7 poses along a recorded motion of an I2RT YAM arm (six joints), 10 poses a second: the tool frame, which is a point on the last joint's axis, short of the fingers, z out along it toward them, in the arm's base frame.
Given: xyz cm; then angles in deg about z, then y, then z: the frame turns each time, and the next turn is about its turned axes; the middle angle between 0 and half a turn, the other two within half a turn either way.
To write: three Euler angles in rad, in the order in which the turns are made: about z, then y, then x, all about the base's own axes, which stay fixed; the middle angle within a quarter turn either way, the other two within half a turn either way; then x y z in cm. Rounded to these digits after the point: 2 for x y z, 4 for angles.
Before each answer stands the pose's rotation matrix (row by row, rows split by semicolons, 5 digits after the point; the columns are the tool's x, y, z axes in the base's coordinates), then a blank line. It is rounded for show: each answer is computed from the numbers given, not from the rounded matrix.
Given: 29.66, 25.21, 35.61, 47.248, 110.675, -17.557
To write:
-0.00700 -0.77239 0.63511; -0.45195 0.56900 0.68701; -0.89202 -0.28223 -0.35307

1.5799, 0.6881, -2.0455, 29.66, 25.21, 35.61
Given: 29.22, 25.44, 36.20, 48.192, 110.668, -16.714
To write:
-0.01098 -0.78156 0.62373; -0.44369 0.56281 0.69741; -0.89611 -0.26909 -0.35295

1.5848, 0.6735, -2.0393, 29.22, 25.44, 36.20
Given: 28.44, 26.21, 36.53, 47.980, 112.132, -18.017
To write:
-0.01004 -0.78448 0.62007; -0.47320 0.55000 0.68817; -0.88090 -0.28651 -0.37674

1.5836, 0.6688, -2.0717, 28.44, 26.21, 36.53
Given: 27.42, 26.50, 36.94, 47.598, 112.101, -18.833
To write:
-0.00175 -0.78080 0.62478; -0.48063 0.54854 0.68417; -0.87692 -0.29909 -0.37624

1.5730, 0.6748, -2.0736, 27.42, 26.50, 36.94
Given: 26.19, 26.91, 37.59, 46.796, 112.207, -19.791
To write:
0.00334 -0.77348 0.63382; -0.49102 0.55088 0.67485; -0.87114 -0.31348 -0.37795

1.5665, 0.6865, -2.0813, 26.19, 26.91, 37.59
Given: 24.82, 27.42, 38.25, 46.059, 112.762, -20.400
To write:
-0.00065 -0.76848 0.63987; -0.50300 0.55329 0.66398; -0.86429 -0.32143 -0.38690

1.5716, 0.6943, -2.0984, 24.82, 27.42, 38.25
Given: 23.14, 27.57, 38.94, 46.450, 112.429, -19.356
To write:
-0.00780 -0.77093 0.63687; -0.48925 0.55839 0.66995; -0.87211 -0.30636 -0.38154

1.5809, 0.6904, -2.0885, 23.14, 27.57, 38.94
